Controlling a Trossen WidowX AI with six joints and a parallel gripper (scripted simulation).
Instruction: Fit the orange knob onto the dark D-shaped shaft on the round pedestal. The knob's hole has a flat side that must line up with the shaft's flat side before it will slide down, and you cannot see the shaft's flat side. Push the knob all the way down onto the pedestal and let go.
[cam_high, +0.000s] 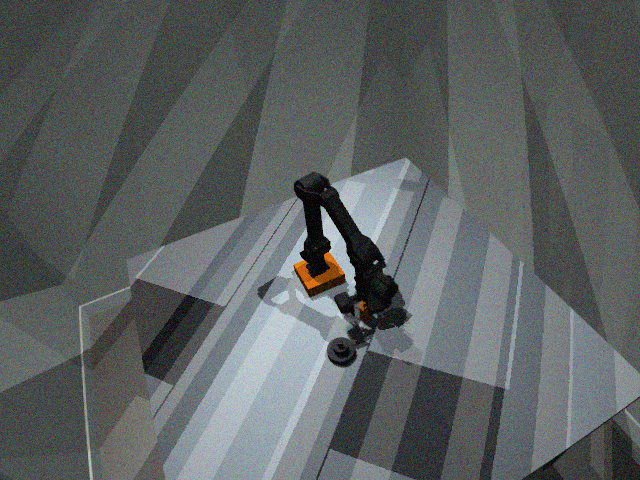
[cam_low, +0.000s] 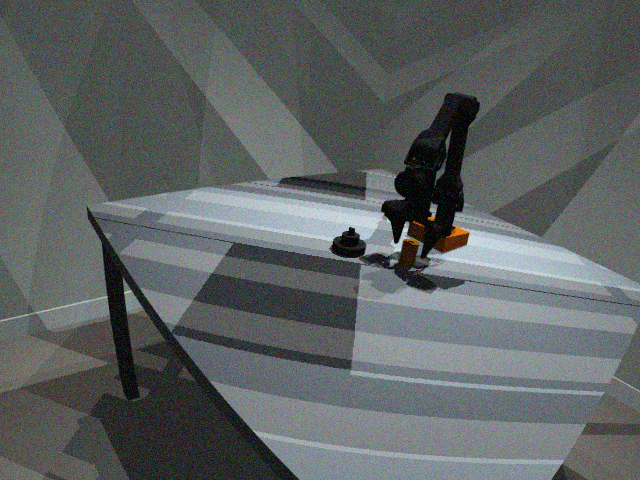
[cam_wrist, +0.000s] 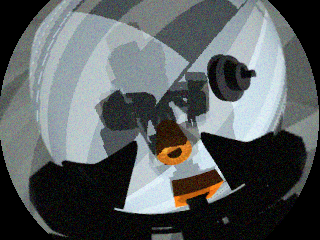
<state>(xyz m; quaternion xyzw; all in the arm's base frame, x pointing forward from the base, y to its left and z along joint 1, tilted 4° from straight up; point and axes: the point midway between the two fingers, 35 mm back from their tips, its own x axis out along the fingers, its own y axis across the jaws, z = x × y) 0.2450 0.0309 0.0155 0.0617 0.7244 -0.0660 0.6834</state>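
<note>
Now: gripper tip 10 mm above the orange knob. From my gripper tip the other things lie so: dark round pedestal: 140 mm to the right, 60 mm ahead, 10 mm below.
</note>
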